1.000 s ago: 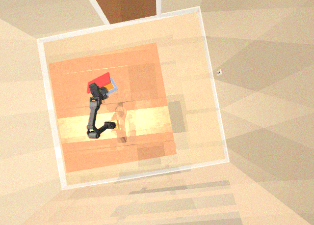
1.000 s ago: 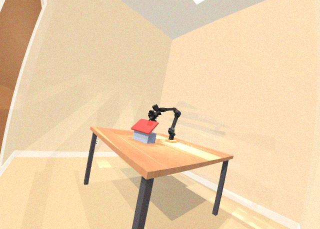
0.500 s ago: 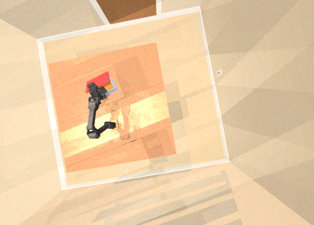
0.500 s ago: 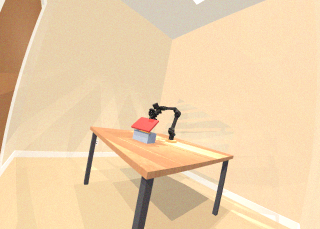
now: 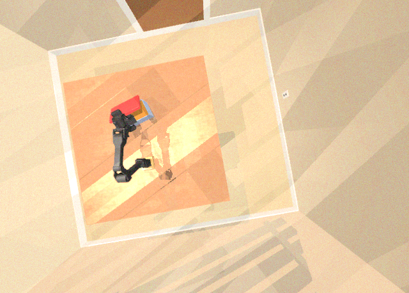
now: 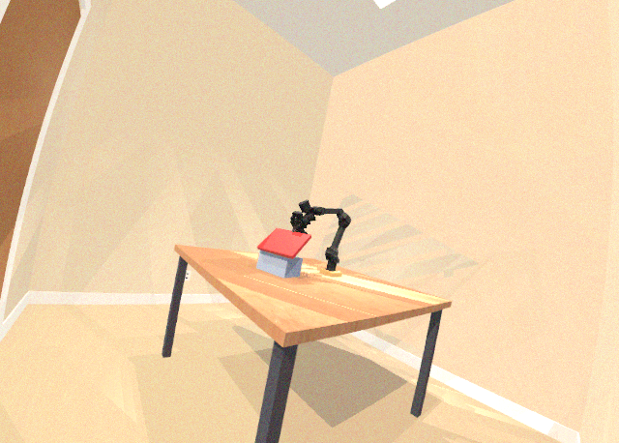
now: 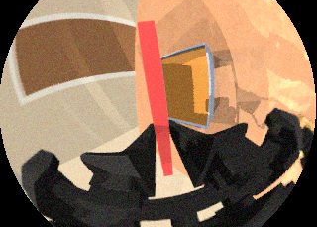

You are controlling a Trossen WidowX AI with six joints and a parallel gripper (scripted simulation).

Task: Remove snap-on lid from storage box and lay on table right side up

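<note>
My gripper tip is now 6 cm short of the lid, 5 cm above it and 2 cm to the right of it. From my gripper tip the other things lie so: storage box 18 cm below, 4 cm ahead, 2 cm to the right.
</note>
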